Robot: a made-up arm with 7 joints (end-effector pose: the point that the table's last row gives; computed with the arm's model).
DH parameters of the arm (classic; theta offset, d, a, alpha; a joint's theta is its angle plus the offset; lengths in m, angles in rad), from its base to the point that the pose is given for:
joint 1: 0 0.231 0 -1.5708
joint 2: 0 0 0 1.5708
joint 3: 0 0.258 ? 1.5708
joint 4: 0 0 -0.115 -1.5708
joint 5: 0 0.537 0 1.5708
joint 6: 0 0 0.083 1.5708
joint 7: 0 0 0 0
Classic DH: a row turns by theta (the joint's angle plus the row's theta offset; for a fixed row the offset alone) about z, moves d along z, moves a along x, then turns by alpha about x.
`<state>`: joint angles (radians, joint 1 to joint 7).
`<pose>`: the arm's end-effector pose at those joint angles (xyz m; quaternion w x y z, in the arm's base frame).
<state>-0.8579 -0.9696 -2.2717 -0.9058 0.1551 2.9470 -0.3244</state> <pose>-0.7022 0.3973 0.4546 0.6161 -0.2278 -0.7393 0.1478</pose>
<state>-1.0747 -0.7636 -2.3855 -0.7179 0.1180 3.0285 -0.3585</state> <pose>-0.4828 0.5291 0.6717 0.7422 -0.2529 -0.6123 -0.1018</pose>
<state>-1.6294 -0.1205 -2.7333 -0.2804 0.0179 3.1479 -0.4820</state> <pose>0.0041 0.1085 1.0522 0.6555 -0.0927 -0.1688 -0.7302</pose>
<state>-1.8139 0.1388 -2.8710 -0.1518 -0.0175 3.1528 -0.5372</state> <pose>-0.0268 -0.1729 1.0324 0.4972 0.0147 -0.0118 -0.8674</pose>
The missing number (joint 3, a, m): 0.051
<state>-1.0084 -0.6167 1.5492 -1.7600 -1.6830 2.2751 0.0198</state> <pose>0.4653 0.5034 0.4141 0.7868 0.3038 0.4474 0.2975</pose>
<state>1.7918 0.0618 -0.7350 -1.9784 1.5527 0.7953 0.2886</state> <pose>0.2643 0.5956 0.3251 0.2733 -0.5146 -0.3202 0.7469</pose>
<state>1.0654 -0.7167 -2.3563 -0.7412 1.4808 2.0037 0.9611</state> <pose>-0.1455 -0.7632 0.6349 0.7411 -0.0828 0.5168 -0.4205</pose>
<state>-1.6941 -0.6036 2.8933 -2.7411 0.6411 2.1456 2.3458</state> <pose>0.1544 0.1803 -0.1990 0.5108 0.5051 -0.6941 0.0457</pose>
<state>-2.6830 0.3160 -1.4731 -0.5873 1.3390 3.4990 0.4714</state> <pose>-0.2655 0.1234 0.9648 0.9238 -0.2485 -0.0261 0.2902</pose>
